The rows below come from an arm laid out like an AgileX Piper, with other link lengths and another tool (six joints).
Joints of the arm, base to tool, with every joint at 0 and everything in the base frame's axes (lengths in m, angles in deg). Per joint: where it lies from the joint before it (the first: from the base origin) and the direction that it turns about. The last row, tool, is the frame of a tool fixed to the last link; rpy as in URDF.
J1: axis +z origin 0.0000 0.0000 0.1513
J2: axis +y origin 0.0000 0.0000 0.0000
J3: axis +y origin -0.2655 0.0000 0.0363
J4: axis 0.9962 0 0.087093 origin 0.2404 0.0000 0.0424
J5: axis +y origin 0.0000 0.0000 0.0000
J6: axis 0.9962 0 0.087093 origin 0.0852 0.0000 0.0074
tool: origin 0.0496 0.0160 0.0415 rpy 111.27 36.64 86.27
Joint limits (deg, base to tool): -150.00..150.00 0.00..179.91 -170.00..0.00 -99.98..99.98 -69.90..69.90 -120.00..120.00
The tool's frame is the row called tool.
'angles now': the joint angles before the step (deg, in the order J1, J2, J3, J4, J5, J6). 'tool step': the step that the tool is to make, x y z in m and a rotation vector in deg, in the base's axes. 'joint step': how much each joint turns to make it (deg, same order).
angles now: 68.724 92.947 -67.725 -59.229 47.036 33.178
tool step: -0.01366 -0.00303 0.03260 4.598 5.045 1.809
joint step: 0.000 -4.181 -3.467 11.429 0.242 -8.553
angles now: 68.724 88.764 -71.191 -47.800 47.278 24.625
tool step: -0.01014 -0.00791 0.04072 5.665 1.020 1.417
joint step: 0.001 -4.422 -3.152 5.678 0.571 -4.331
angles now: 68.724 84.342 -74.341 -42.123 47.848 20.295
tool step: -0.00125 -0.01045 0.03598 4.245 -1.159 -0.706
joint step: -0.399 -2.766 -3.604 1.452 1.690 -1.465
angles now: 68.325 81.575 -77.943 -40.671 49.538 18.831
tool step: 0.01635 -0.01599 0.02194 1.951 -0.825 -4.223
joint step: -2.985 -0.867 -3.286 0.248 2.350 -0.495
